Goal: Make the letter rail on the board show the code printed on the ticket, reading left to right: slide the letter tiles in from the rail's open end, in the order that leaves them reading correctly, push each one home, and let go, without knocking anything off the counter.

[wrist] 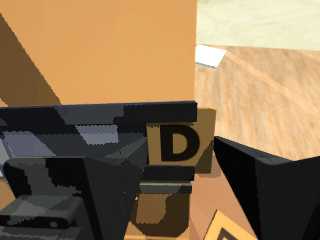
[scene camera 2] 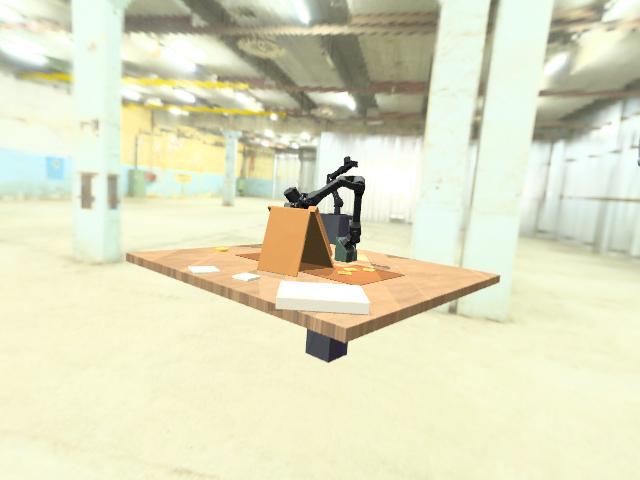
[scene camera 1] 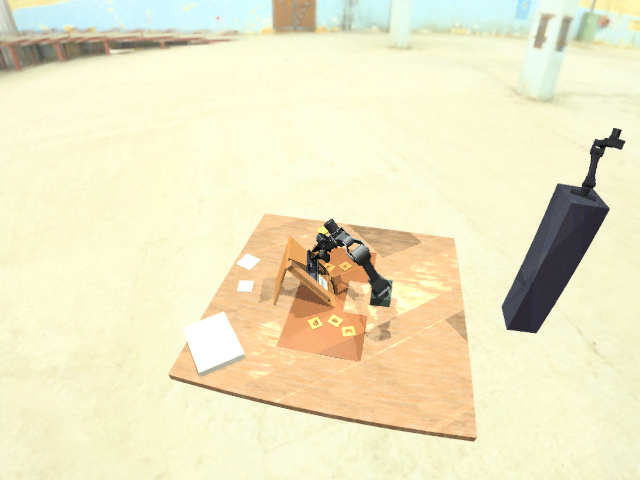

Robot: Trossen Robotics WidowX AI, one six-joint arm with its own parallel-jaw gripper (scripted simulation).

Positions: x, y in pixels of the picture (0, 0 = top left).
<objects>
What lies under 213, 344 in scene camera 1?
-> A white block.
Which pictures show the white block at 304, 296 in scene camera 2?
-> Scene camera 2 and scene camera 1 only.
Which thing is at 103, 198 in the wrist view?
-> My gripper.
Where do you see an orange board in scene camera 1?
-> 296, 260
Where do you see an orange board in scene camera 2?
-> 293, 235
</objects>
